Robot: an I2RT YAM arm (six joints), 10 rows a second.
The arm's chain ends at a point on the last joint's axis. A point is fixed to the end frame.
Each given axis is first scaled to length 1.
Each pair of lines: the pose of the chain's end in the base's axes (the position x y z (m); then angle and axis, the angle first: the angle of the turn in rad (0 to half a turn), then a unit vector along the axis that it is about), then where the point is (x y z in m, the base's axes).
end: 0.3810 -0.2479 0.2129 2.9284 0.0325 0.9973 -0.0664
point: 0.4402 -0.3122 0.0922
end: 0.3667 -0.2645 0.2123 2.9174 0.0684 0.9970 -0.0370
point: 0.4241 -0.3246 0.0886
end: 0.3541 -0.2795 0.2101 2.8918 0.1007 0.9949 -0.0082
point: 0.4123 -0.3351 0.0847
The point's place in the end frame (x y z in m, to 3 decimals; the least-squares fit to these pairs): -0.035 -0.044 0.138
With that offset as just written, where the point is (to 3 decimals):
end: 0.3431 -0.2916 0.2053 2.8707 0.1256 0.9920 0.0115
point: 0.402 -0.344 0.079
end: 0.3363 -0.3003 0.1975 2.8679 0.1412 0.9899 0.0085
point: 0.394 -0.355 0.072
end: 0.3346 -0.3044 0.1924 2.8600 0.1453 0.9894 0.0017
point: 0.392 -0.362 0.068
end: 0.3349 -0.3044 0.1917 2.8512 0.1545 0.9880 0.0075
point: 0.393 -0.361 0.067
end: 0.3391 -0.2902 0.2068 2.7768 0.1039 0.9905 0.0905
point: 0.415 -0.322 0.083
